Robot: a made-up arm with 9 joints.
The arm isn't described. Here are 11 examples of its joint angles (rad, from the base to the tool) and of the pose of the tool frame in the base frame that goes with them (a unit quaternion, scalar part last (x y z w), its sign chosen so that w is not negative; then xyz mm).
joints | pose
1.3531 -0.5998 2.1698 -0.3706 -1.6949 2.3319 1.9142 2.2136 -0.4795 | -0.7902 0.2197 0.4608 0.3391 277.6 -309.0 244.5
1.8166 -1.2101 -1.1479 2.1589 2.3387 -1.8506 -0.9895 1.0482 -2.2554 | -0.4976 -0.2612 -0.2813 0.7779 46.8 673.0 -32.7
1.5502 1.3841 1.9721 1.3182 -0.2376 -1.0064 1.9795 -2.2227 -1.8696 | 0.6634 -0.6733 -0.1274 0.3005 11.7 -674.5 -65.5
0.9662 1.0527 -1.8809 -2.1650 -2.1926 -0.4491 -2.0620 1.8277 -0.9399 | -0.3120 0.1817 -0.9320 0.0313 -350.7 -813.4 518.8
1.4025 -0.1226 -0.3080 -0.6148 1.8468 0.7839 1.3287 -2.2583 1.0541 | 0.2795 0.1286 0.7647 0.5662 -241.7 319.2 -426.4
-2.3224 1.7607 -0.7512 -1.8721 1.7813 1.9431 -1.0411 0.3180 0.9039 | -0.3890 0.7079 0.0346 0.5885 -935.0 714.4 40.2
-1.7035 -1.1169 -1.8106 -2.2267 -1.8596 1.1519 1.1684 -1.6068 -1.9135 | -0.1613 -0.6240 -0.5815 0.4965 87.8 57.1 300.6
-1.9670 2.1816 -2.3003 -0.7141 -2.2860 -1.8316 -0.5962 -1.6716 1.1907 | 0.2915 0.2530 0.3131 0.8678 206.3 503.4 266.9
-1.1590 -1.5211 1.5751 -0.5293 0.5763 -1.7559 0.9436 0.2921 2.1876 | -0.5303 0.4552 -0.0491 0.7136 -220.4 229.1 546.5
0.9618 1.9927 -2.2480 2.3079 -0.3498 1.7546 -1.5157 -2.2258 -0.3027 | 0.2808 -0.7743 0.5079 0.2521 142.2 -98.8 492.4
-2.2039 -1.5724 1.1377 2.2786 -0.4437 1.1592 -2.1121 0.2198 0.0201 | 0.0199 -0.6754 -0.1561 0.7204 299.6 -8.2 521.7
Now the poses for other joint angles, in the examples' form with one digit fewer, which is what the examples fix.
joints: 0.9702 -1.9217 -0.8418 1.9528 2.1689 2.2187 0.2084 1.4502 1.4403
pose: -0.085 0.696 0.648 0.299 -516 169 593
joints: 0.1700 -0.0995 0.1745 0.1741 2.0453 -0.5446 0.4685 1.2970 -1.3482
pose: 0.410 0.158 0.708 0.553 -324 205 -18
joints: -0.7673 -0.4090 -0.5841 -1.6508 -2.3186 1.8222 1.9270 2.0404 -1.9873
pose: 0.045 0.130 -0.348 0.927 247 -105 -205
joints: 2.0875 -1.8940 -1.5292 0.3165 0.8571 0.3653 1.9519 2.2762 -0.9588
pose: -0.155 0.186 0.969 0.047 -508 -213 477
